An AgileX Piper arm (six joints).
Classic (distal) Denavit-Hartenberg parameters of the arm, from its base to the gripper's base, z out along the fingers. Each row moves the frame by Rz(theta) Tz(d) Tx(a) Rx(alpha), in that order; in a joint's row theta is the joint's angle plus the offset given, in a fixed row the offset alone. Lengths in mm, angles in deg.
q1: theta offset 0, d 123, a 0, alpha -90
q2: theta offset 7.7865, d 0, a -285, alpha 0
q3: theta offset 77.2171, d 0, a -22, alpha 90
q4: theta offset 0, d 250.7, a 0, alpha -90
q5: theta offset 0, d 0, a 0, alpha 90
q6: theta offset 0, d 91, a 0, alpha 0
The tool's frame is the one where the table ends.
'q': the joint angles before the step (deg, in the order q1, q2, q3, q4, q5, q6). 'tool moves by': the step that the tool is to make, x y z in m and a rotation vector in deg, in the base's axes. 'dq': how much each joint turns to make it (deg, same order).
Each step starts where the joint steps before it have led.
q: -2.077 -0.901 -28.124 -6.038 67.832 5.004
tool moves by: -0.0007 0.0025 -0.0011 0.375 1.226 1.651
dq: -0.013 0.120 -0.112 1.720 1.118 -1.399
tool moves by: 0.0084 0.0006 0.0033 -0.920 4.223 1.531
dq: 0.009 4.123 -0.756 0.630 0.689 -2.044
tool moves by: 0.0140 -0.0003 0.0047 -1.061 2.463 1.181
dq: 0.048 4.893 -0.492 0.084 -2.071 -1.520
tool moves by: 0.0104 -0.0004 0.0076 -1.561 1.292 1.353
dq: -0.084 3.922 -1.387 -0.040 -1.423 -2.061
